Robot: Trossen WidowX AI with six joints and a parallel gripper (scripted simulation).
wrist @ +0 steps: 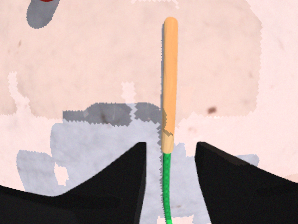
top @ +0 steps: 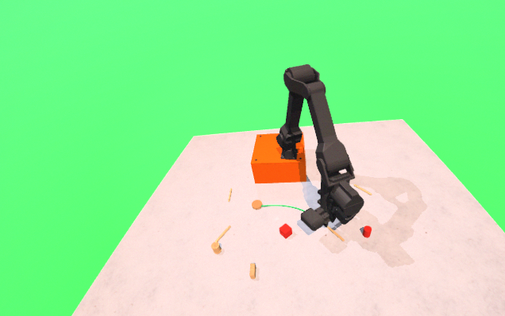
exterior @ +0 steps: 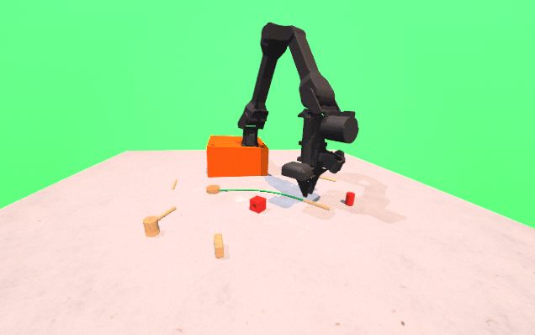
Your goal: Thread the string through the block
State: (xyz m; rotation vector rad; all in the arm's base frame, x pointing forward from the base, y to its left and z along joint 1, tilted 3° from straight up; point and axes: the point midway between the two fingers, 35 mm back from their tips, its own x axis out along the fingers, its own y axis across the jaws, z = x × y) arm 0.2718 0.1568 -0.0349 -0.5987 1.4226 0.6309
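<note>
Right now my gripper tip is 20 mm above the thin wooden stick, 10 mm to the right of it and 10 mm short of it. From my gripper tip the other things lie so: red cube (140 mm to the right, 40 mm ahead, 10 mm below); red cylinder (120 mm to the left, 10 mm below, 10 mm ahead); round wooden button (260 mm to the right, 80 mm behind, 10 mm below).
</note>
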